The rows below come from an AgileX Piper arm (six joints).
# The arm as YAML. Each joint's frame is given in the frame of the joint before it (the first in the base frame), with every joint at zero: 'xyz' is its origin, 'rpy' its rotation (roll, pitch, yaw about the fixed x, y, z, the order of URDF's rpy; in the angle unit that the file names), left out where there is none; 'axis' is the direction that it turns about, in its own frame. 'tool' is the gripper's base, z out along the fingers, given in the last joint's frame.
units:
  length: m
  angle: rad
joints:
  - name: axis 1
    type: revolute
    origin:
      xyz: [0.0, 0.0, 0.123]
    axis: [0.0, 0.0, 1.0]
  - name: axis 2
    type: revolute
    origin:
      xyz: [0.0, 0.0, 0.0]
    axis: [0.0, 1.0, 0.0]
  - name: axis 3
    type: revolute
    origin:
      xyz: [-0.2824, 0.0, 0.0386]
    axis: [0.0, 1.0, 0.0]
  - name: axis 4
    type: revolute
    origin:
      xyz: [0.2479, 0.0, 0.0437]
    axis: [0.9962, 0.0, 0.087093]
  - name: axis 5
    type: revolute
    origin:
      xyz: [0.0, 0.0, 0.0]
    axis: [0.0, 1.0, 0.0]
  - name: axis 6
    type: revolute
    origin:
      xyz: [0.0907, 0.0, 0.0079]
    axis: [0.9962, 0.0, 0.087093]
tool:
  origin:
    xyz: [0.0, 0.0, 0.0]
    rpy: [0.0, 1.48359, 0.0]
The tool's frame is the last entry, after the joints.
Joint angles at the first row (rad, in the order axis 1, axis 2, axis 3, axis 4, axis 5, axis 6):
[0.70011 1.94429 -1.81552 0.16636 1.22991 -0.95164]
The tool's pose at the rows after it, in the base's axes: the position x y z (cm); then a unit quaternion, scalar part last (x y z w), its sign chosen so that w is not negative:
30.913 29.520 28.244 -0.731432 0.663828 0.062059 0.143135
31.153 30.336 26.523 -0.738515 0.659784 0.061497 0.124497
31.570 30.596 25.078 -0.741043 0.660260 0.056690 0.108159
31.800 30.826 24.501 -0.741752 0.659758 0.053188 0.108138
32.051 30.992 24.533 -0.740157 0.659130 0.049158 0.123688
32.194 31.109 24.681 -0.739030 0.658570 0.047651 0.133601
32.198 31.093 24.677 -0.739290 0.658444 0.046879 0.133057
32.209 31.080 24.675 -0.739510 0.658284 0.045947 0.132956
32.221 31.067 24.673 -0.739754 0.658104 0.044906 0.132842
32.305 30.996 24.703 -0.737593 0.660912 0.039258 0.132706
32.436 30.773 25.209 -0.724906 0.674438 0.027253 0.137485
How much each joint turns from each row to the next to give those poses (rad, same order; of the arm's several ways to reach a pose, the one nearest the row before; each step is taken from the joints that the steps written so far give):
[0.03003 0.04946 -0.02118 -0.00523 0.00002 -0.01908]
[0.01143 0.04467 -0.00772 -0.00578 -0.00004 -0.00579]
[0.00049 0.03422 -0.00248 -0.01313 0.00003 -0.00139]
[0.00178 0.01484 -0.00227 -0.00693 -0.01341 0.00001]
[-0.00001 0.00061 0.00000 -0.00394 -0.03268 0.00000]
[0.00001 -0.00001 -0.00413 -0.00049 -0.01609 0.00001]
[-0.00001 0.00002 -0.00004 -0.00174 0.00094 -0.00001]
[-0.00001 -0.00002 0.00003 -0.00195 -0.00001 -0.00002]
[0.00001 0.00002 -0.00004 -0.00218 0.00002 0.00001]
[0.00001 -0.00001 -0.00154 -0.01318 0.00000 0.01085]
[0.00000 -0.00846 -0.00553 -0.03031 -0.00003 0.04628]

